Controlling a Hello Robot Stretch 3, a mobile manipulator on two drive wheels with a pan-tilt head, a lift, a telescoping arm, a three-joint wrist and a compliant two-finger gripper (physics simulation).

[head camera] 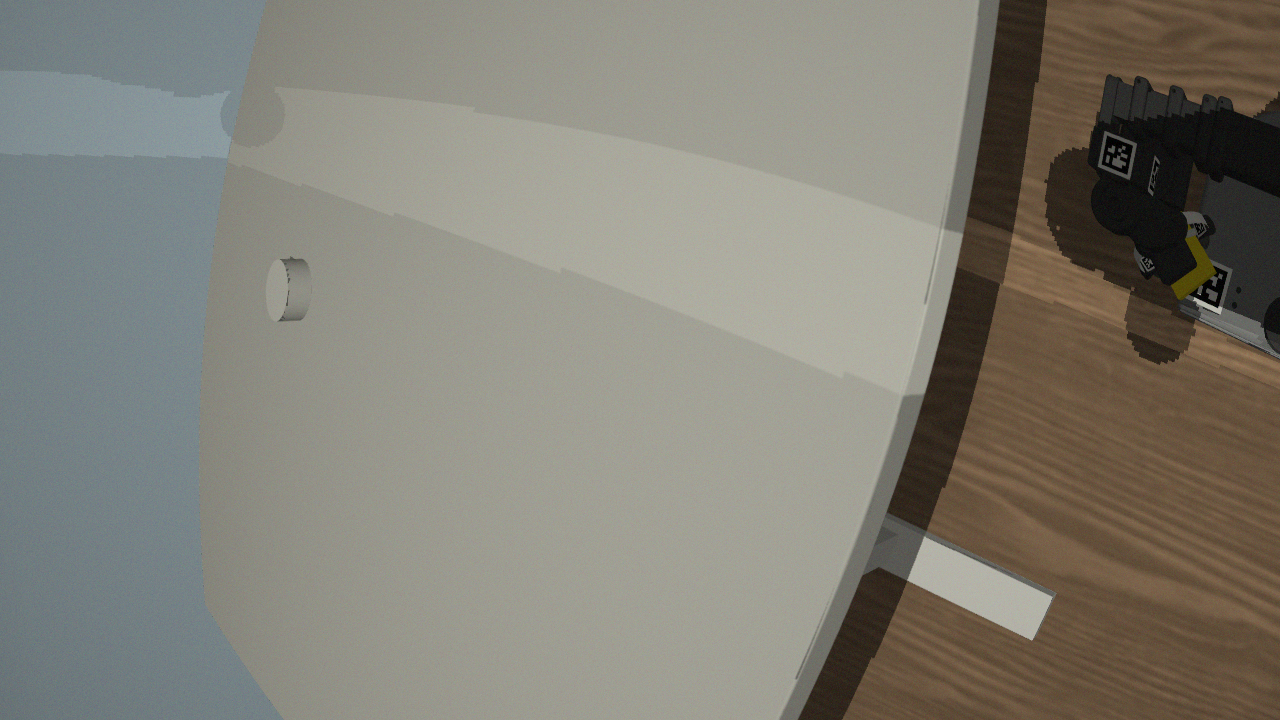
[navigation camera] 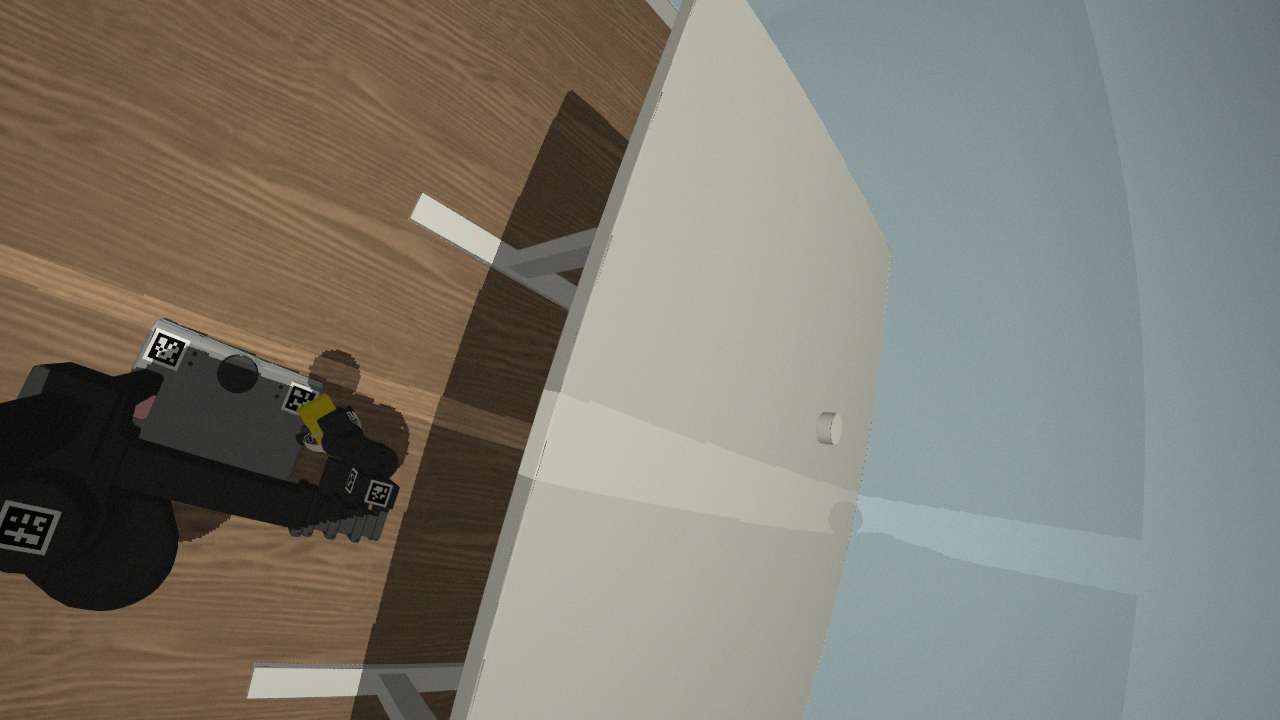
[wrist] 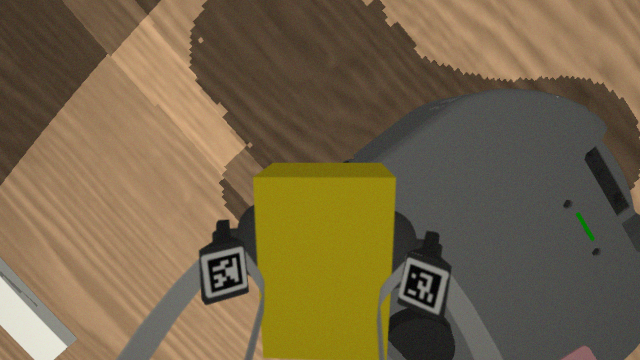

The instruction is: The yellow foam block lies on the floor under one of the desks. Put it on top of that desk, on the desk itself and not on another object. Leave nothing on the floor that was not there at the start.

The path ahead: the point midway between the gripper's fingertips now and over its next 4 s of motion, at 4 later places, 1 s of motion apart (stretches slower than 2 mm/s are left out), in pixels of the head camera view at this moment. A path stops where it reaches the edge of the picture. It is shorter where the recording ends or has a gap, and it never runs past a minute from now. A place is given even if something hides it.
My gripper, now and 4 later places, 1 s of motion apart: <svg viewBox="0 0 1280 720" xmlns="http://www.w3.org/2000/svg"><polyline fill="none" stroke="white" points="1178,249 1171,242 1159,231 1146,219 1178,236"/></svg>
